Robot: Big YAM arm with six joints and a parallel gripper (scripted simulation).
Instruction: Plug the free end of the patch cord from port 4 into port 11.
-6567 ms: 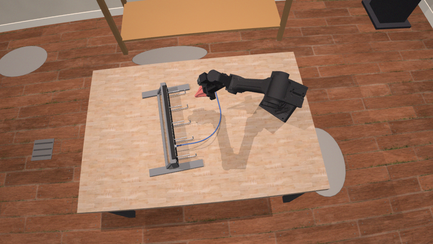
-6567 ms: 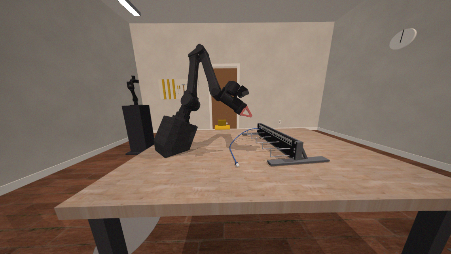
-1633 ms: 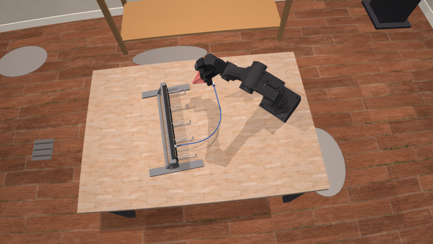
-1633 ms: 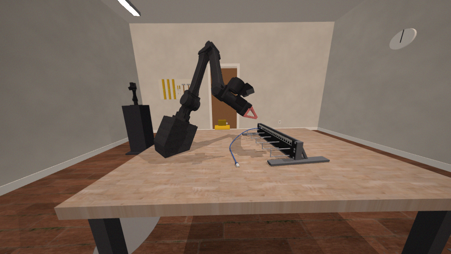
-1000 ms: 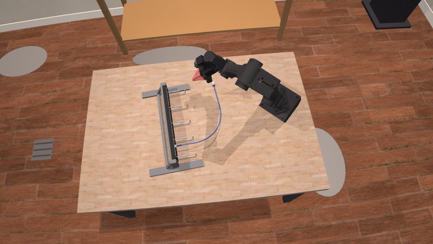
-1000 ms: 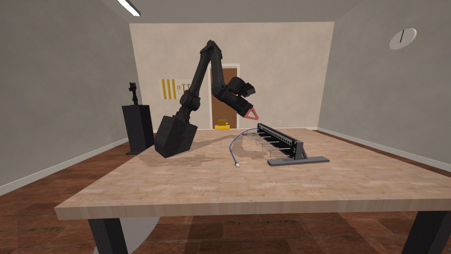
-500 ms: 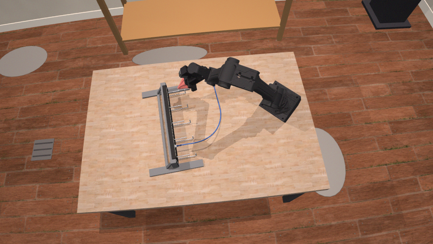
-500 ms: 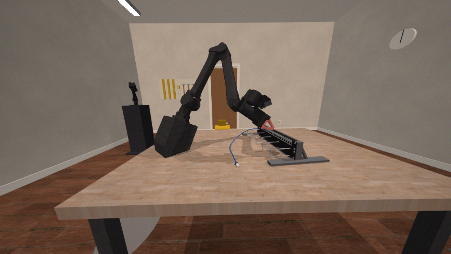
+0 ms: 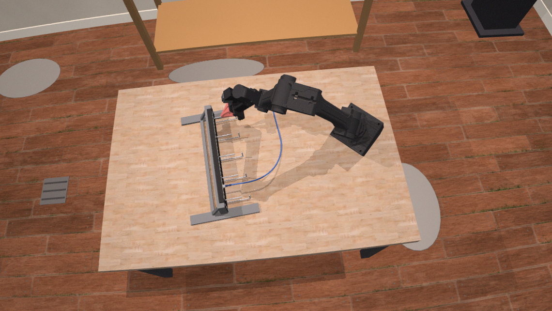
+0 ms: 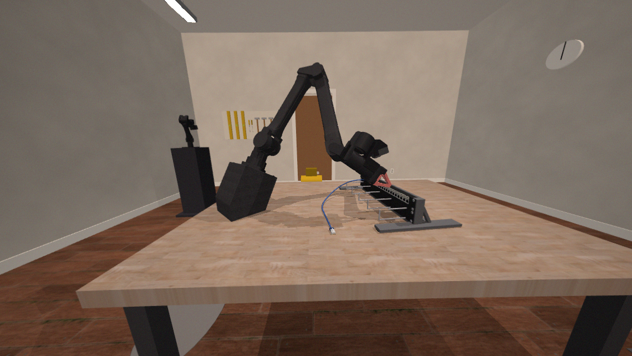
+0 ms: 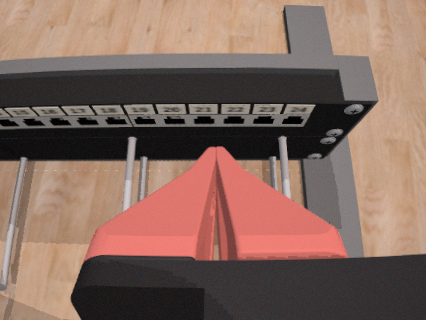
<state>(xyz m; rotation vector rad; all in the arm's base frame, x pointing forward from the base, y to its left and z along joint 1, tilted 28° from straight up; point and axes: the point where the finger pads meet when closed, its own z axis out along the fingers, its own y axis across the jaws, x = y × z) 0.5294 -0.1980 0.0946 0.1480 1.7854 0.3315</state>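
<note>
My gripper is now 22 cm past the white plug, 10 cm to the left of it and 12 cm above it.
</note>
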